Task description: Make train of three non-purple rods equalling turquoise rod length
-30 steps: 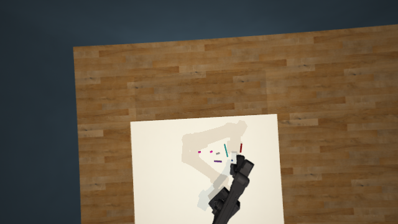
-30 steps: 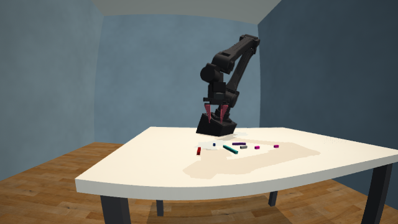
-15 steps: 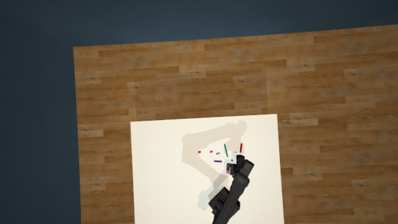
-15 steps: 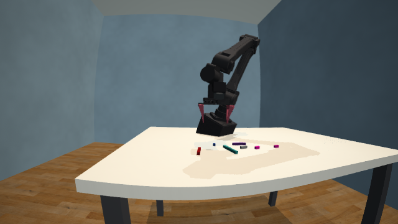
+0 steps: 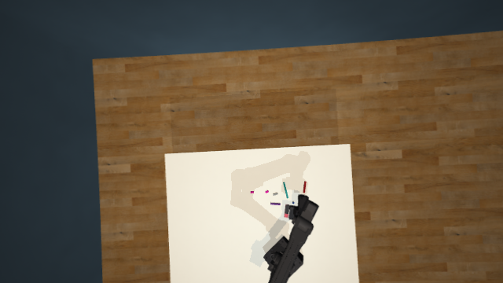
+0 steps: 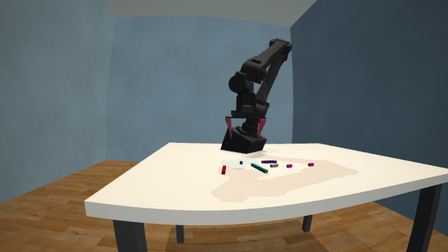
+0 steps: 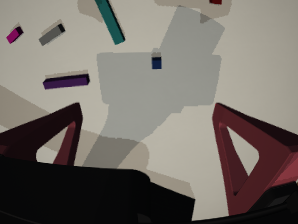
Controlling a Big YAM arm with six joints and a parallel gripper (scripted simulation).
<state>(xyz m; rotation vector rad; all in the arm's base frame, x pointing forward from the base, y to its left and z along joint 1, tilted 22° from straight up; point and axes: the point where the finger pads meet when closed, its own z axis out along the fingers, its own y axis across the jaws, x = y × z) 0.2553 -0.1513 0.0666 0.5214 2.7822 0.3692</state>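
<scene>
Right now my hand is 10 cm above the grey rod, 9 cm to the right of it and 7 cm short of it. Round my hand: blue rod (10 cm below, 1 cm to the right); turquoise rod (10 cm below, 8 cm ahead, 2 cm to the left); purple rod (10 cm to the left, 10 cm below, 1 cm ahead).
</scene>
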